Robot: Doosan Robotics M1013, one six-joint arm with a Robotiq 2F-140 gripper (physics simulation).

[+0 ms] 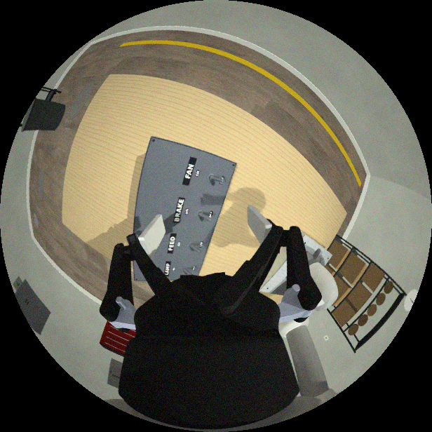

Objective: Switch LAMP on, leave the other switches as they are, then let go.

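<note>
A grey switch panel [162, 165] lies on the wooden table, with a row of small toggle switches beside white-lettered labels. The LAMP label [167, 268] and the LAMP switch [190, 270] are at its lower end, close to the black gripper body, which hides part of that end. The FEED switch [197, 246], BRAKE switch [205, 215] and FAN switch [216, 179] follow further up. The levers are too small to tell which way they are set. My gripper [204, 219] is open and empty above the panel, its fingertips to either side of the BRAKE and FEED switches.
The table [100, 150] extends around the panel. A light grey metal plate [273, 284] and a white rounded part show at the right, beside a black-framed rack [378, 327] with brown boxes. A red slatted object [114, 340] is at lower left, a dark object [46, 115] at far left.
</note>
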